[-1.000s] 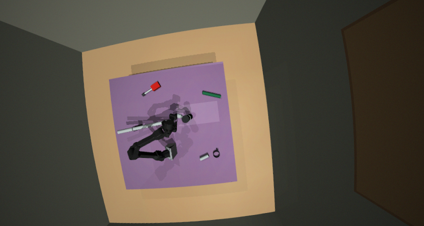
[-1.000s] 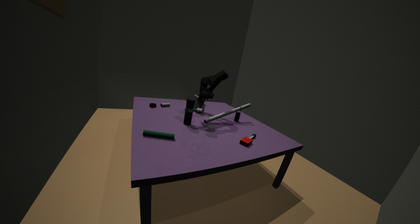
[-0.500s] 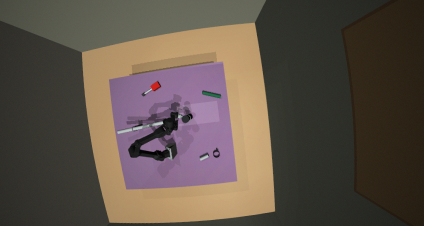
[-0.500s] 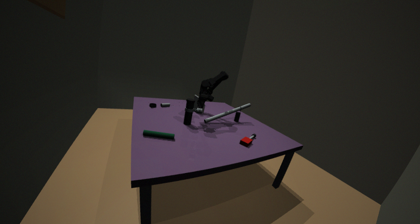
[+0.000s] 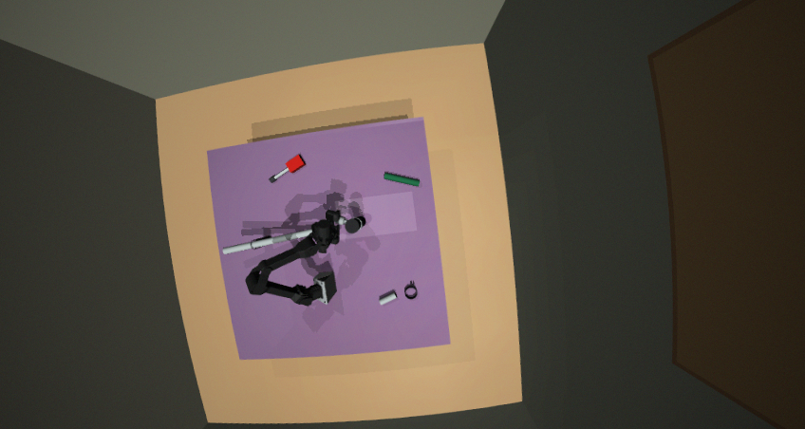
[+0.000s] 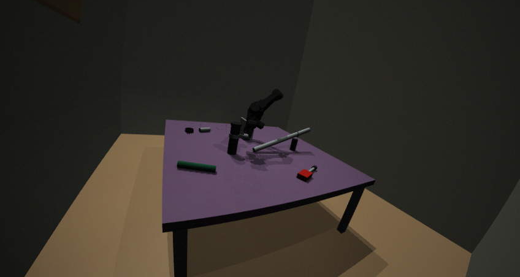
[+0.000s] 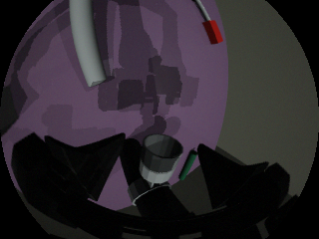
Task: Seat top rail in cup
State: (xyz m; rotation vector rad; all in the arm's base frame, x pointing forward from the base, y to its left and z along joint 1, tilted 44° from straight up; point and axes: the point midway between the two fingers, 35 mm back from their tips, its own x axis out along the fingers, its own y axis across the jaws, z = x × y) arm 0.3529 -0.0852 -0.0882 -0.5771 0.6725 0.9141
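Right now my gripper tip is 50 mm to the left of the brace band, 20 mm past it and 10 mm below it. Also, from my gripper tip: green cylinder 330 mm to the right, 180 mm ahead, 100 mm below; short post 460 mm to the left, 110 mm behind, 10 mm below; red-handled tool 330 mm to the left, 270 mm ahead, 100 mm below.
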